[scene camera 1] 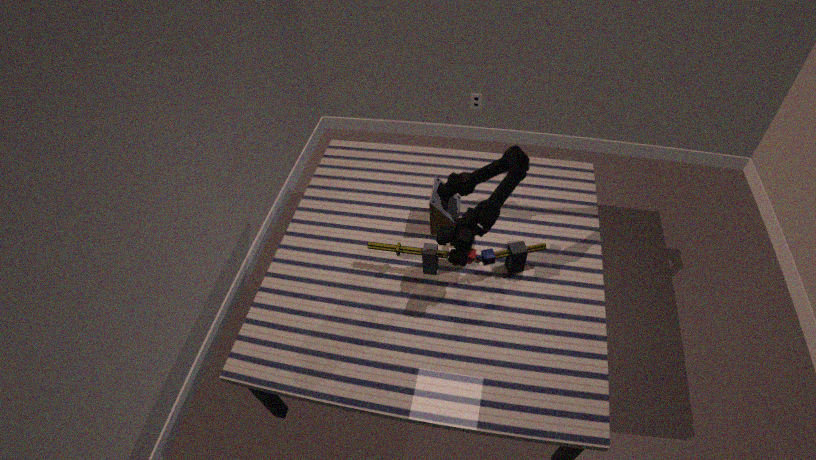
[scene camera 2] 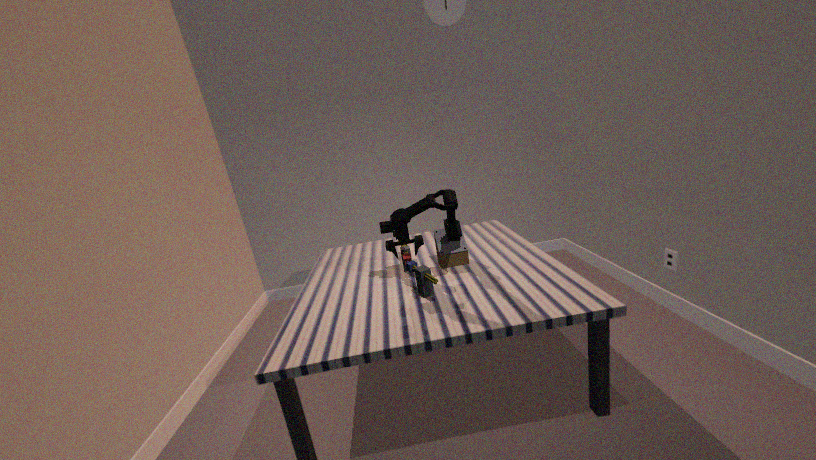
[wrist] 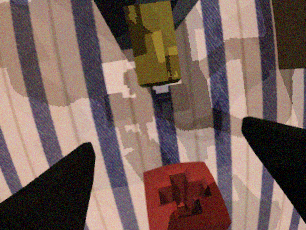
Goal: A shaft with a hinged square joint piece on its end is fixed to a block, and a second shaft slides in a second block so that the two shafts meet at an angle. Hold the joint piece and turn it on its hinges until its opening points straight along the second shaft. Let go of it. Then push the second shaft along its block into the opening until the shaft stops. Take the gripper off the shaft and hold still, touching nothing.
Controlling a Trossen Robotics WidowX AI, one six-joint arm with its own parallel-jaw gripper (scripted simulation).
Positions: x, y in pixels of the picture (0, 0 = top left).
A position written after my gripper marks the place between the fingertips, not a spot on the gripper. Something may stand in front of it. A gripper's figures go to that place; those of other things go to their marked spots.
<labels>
My gripper [wrist: 170, 136]: 10 cm from the lens. A yellow shaft [wrist: 154, 47] is 9 cm from the lens.
</labels>
